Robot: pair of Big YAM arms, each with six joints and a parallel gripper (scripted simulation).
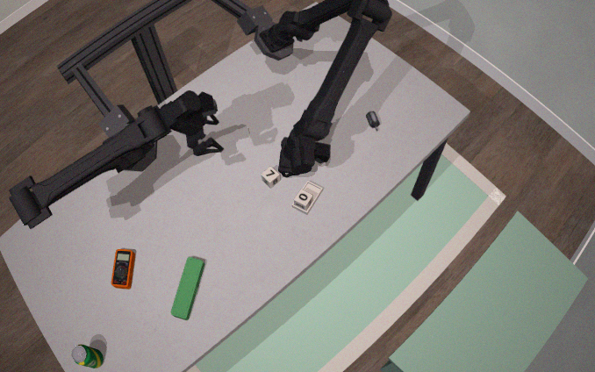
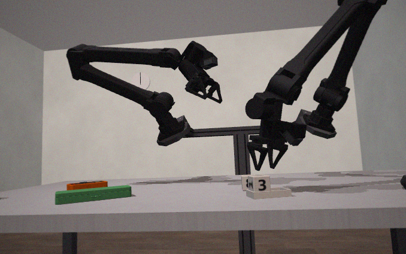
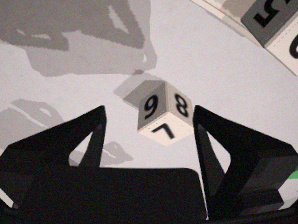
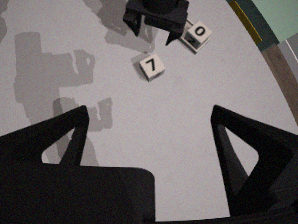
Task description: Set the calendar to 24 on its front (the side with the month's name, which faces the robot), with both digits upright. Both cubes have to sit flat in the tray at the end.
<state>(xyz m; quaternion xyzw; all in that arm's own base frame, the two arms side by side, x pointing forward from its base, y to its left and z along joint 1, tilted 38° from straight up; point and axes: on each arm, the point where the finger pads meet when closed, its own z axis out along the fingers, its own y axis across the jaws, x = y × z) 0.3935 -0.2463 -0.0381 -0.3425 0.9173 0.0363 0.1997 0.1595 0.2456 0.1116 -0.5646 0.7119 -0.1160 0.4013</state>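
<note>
Now: the calendar tray 100 mm ahead of my left hand, 10 mm to the right of it and 60 mm below it. Round my left hand: green box 60 mm ahead, 500 mm to the right, 60 mm below; dark object 70 mm ahead, 360 mm to the left, 50 mm below.
</note>
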